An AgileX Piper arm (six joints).
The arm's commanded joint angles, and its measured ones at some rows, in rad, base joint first. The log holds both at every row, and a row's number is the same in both.
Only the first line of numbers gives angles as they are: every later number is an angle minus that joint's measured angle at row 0.
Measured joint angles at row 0: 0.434 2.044 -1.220 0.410 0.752 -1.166
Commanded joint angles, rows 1 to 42: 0.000 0.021 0.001 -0.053 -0.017 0.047; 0.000 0.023 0.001 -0.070 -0.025 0.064; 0.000 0.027 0.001 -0.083 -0.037 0.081; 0.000 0.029 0.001 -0.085 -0.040 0.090; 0.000 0.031 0.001 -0.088 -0.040 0.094; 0.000 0.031 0.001 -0.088 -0.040 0.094; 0.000 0.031 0.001 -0.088 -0.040 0.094; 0.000 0.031 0.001 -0.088 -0.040 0.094; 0.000 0.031 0.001 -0.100 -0.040 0.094; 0.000 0.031 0.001 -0.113 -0.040 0.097; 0.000 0.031 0.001 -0.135 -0.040 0.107; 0.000 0.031 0.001 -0.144 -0.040 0.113; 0.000 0.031 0.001 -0.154 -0.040 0.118; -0.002 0.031 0.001 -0.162 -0.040 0.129; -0.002 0.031 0.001 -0.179 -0.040 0.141; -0.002 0.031 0.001 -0.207 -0.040 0.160; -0.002 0.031 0.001 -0.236 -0.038 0.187; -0.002 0.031 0.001 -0.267 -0.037 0.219; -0.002 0.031 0.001 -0.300 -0.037 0.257; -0.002 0.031 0.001 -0.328 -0.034 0.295; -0.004 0.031 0.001 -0.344 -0.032 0.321; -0.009 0.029 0.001 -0.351 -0.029 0.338; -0.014 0.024 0.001 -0.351 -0.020 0.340; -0.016 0.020 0.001 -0.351 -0.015 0.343; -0.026 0.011 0.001 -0.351 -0.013 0.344; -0.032 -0.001 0.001 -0.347 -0.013 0.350; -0.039 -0.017 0.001 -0.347 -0.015 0.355; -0.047 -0.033 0.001 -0.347 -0.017 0.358; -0.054 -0.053 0.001 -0.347 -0.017 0.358; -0.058 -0.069 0.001 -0.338 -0.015 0.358; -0.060 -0.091 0.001 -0.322 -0.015 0.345; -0.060 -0.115 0.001 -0.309 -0.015 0.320; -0.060 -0.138 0.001 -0.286 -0.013 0.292; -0.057 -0.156 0.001 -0.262 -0.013 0.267; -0.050 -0.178 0.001 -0.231 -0.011 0.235; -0.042 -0.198 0.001 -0.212 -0.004 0.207; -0.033 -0.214 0.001 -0.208 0.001 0.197; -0.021 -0.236 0.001 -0.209 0.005 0.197; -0.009 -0.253 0.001 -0.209 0.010 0.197; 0.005 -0.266 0.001 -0.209 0.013 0.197; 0.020 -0.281 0.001 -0.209 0.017 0.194; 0.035 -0.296 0.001 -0.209 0.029 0.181
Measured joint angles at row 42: -0.008 -0.240 0.001 -0.222 -0.003 0.216
